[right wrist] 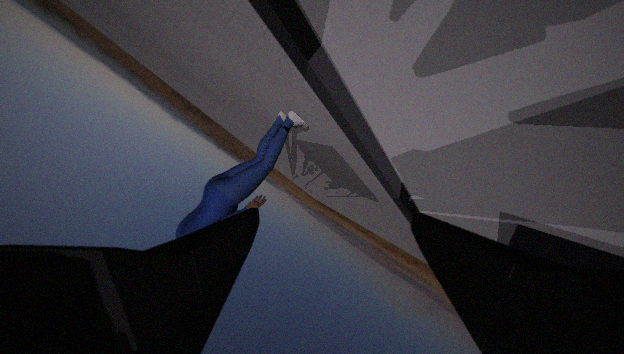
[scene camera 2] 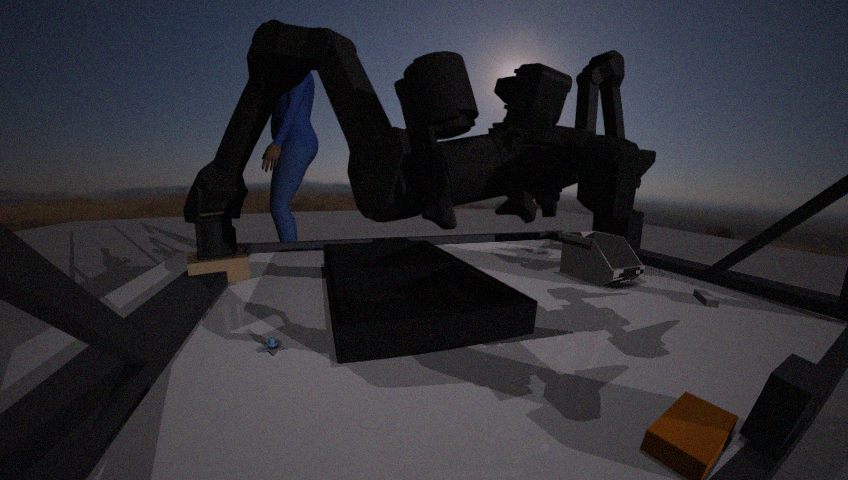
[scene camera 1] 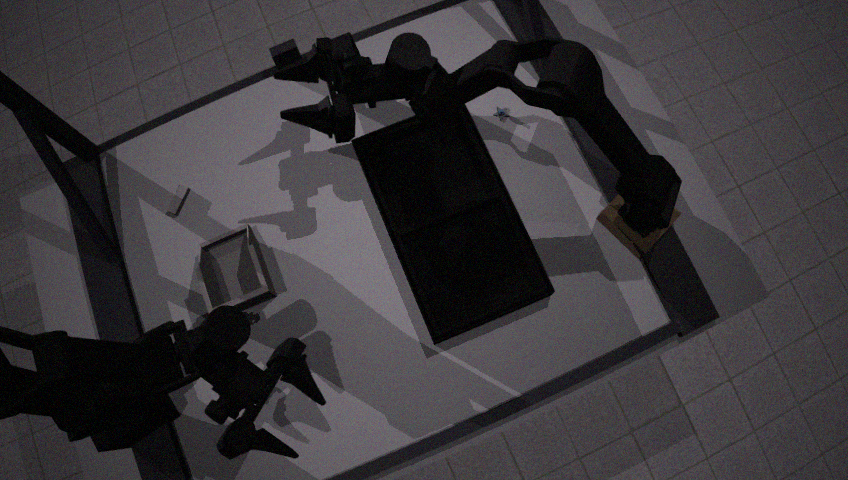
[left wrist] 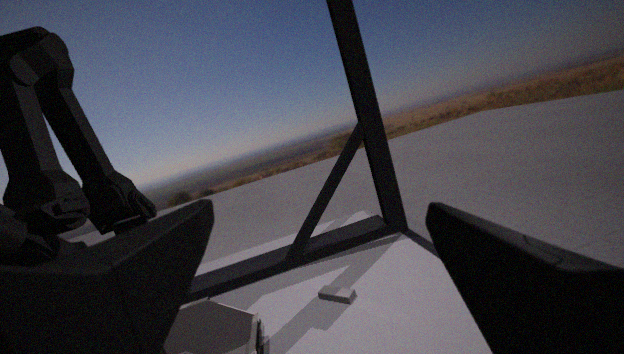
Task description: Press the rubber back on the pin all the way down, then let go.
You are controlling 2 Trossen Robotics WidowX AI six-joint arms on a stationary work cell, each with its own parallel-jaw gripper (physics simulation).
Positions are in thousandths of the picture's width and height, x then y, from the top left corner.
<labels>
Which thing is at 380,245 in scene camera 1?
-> The left gripper.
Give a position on a grey box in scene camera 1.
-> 273,566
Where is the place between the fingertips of the left gripper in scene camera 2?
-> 733,301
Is the left gripper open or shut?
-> Open.
</labels>
